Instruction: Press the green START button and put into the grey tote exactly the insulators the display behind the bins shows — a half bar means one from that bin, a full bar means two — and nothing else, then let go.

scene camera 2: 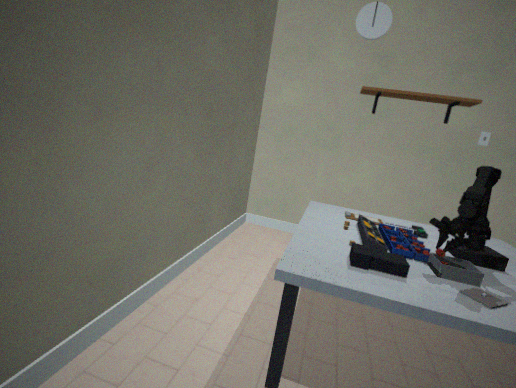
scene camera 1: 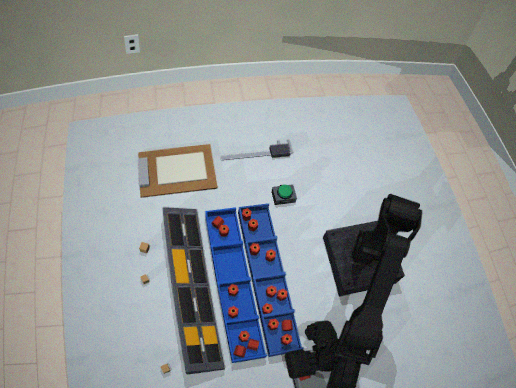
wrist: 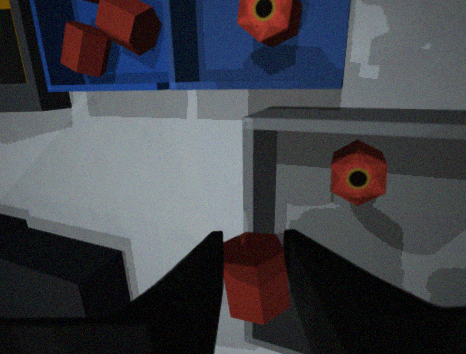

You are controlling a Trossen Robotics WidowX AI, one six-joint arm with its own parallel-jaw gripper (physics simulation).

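My gripper (scene camera 1: 304, 376) (scene camera 2: 440, 246) (wrist: 253, 241) is shut on a red hexagonal insulator (wrist: 257, 292), held above the left wall of the grey tote (scene camera 2: 462, 273) (wrist: 248, 175). Another insulator (wrist: 358, 175) stands upright inside the tote. In scene camera 1 the arm hides most of the tote. The display (scene camera 1: 190, 285) (scene camera 2: 377, 261) shows a full yellow bar in the second row, left, and half bars left and right in the bottom row. The blue bins (scene camera 1: 230, 265) (scene camera 2: 400, 242) form two columns; the left column's second bin is empty, the others hold insulators. The green START button (scene camera 1: 285, 191) is uncovered.
A clipboard (scene camera 1: 181, 167) and a caliper-like tool (scene camera 1: 280, 150) lie beyond the bins. Small wooden cubes (scene camera 1: 144, 247) (scene camera 1: 145, 279) (scene camera 1: 165, 368) lie left of the display. A flat brown piece (scene camera 2: 484, 298) lies near the tote. The arm's base (scene camera 1: 345, 277) stands right of the bins.
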